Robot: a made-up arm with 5 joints. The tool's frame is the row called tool.
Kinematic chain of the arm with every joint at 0, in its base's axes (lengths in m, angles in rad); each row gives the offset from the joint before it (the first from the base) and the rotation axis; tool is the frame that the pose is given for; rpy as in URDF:
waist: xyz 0.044 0 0.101 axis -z
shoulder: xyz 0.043 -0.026 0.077 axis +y
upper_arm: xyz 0.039 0 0.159 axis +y
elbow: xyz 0.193 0 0.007 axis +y
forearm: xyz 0.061 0.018 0 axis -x
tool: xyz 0 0 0 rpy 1.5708 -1.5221 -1.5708
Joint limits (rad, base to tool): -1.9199..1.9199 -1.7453..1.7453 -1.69..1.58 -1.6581..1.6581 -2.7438..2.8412
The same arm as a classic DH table. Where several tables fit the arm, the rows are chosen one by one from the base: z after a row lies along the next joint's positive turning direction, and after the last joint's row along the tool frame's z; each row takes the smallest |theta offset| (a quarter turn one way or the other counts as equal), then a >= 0, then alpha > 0; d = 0 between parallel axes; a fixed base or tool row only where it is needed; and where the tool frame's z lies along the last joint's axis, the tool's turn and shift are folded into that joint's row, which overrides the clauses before.
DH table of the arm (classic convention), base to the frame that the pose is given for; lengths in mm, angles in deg. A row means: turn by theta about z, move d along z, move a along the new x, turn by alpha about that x. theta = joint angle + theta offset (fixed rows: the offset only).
base (fixed): d 0, theta offset 0, a 44, alpha 180
waist: d -178, theta offset 0, a 43, alpha 90
shoulder: d 0, theta offset -76.22, a 163.7, alpha 0
upper_arm: d 0, theta offset 74.14, a 193.1, alpha 0
elbow: d -8, theta offset -87.92, a 0, alpha 90
forearm: d -61, theta offset -2.79, a 0, alpha 0
Joint limits (deg, base to tool): -110..110 -100..100 -96.83..90.53 -95..95 -157.21..162.79

